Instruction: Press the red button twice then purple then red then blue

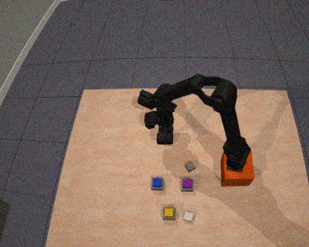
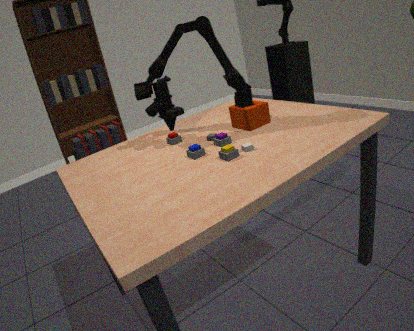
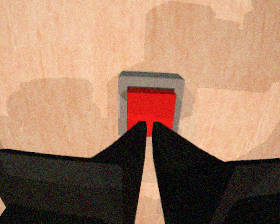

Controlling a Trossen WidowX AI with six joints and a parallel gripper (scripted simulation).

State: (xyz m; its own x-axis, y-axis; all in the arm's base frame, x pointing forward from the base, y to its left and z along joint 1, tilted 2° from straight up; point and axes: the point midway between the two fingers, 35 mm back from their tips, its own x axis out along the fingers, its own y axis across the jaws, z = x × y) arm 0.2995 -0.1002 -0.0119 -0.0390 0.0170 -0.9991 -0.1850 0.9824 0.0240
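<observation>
Right now the red button is 2 cm below my gripper tip. Also, from my gripper tip: grey block: 12 cm behind, 11 cm to the left, 4 cm below; blue button: 22 cm to the left, 2 cm below, 1 cm behind; purple button: 20 cm to the left, 13 cm behind, 2 cm below.
</observation>
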